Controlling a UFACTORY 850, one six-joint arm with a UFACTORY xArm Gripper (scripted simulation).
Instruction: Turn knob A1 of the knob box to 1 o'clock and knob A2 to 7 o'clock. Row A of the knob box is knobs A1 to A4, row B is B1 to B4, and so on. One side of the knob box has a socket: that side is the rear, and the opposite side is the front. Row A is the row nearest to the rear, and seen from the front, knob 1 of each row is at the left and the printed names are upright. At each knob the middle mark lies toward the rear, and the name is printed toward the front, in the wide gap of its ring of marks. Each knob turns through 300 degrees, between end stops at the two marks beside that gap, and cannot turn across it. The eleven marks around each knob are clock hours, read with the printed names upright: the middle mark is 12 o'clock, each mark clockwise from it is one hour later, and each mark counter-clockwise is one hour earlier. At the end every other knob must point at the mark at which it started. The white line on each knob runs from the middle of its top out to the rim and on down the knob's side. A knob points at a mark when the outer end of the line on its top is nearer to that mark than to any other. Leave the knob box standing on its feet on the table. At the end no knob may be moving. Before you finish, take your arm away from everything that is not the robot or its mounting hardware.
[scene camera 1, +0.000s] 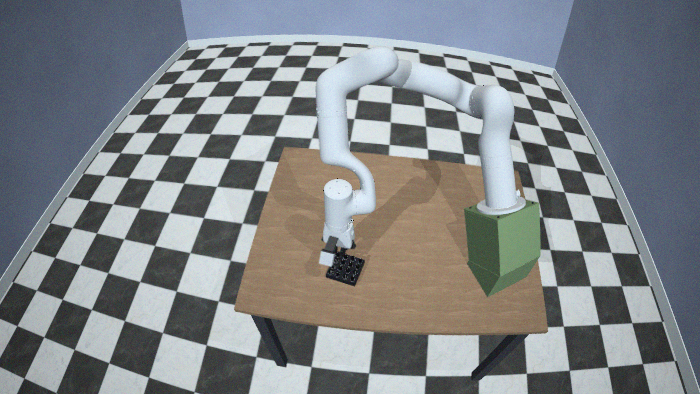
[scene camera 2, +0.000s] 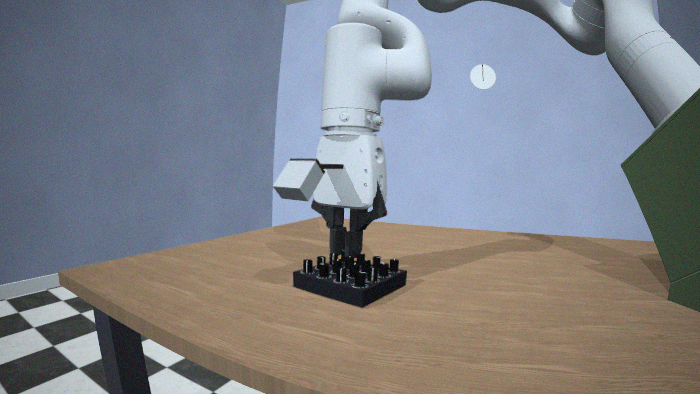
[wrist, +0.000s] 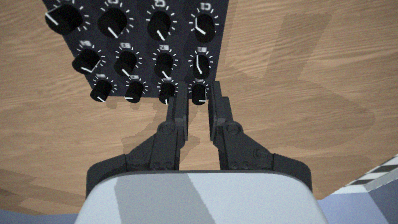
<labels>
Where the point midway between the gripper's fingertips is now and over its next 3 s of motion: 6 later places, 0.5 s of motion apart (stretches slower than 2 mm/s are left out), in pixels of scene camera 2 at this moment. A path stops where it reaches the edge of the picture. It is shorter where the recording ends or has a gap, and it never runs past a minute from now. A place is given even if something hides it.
The gripper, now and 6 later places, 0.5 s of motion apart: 345, 256; 345, 244; 346, 233; 346, 230; 346, 227; 346, 224; 346, 220
</labels>
